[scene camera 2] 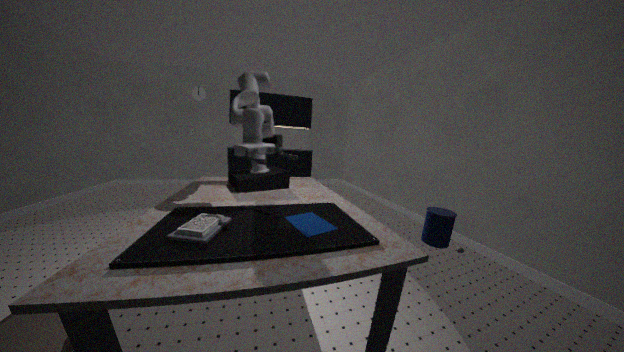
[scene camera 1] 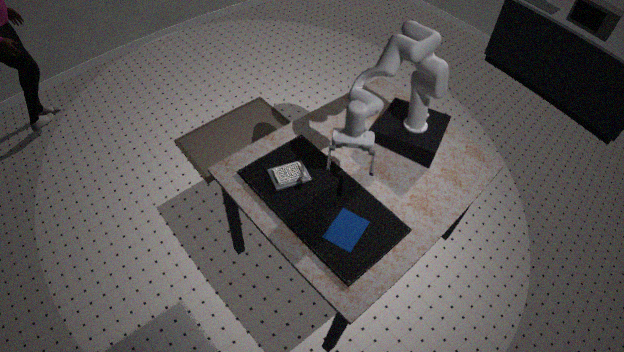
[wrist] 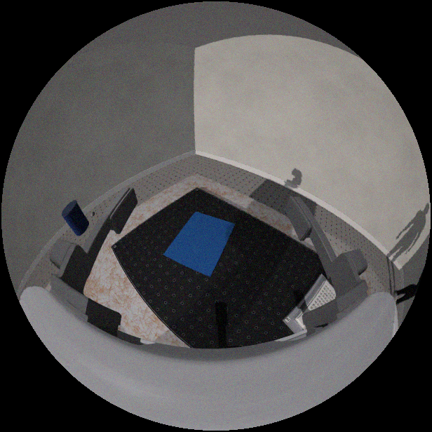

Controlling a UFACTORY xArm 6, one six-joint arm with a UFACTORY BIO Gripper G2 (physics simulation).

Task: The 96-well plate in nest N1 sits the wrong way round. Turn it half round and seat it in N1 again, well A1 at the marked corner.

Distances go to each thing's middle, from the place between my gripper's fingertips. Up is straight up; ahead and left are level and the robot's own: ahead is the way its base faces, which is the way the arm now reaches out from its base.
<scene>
The flat blue square [scene camera 1: 345, 231] is 220 mm below my hand, 90 mm to the left of it and 70 mm ahead of it.
</scene>
